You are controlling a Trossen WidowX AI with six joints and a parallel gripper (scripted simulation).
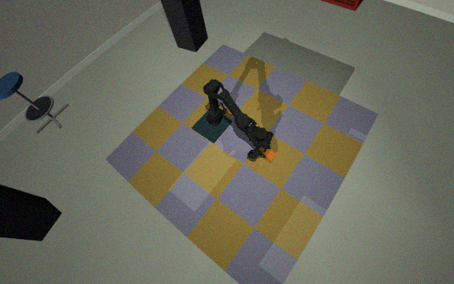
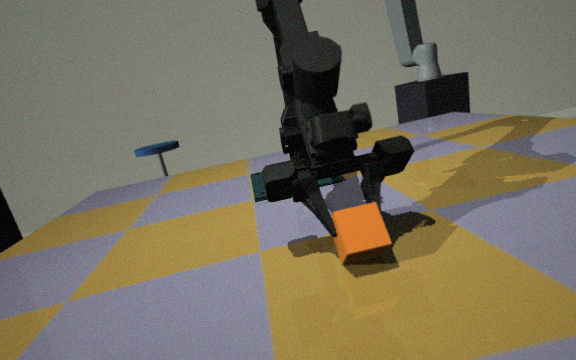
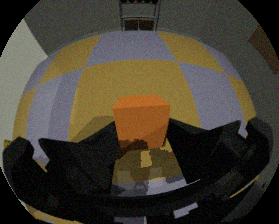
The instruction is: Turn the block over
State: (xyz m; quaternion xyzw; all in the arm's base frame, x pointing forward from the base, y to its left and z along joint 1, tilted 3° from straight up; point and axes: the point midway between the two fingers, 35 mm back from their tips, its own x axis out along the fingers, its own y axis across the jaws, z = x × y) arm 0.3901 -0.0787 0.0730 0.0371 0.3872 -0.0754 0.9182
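Right now the orange block is 10 mm below my gripper tip and 10 mm behind it.
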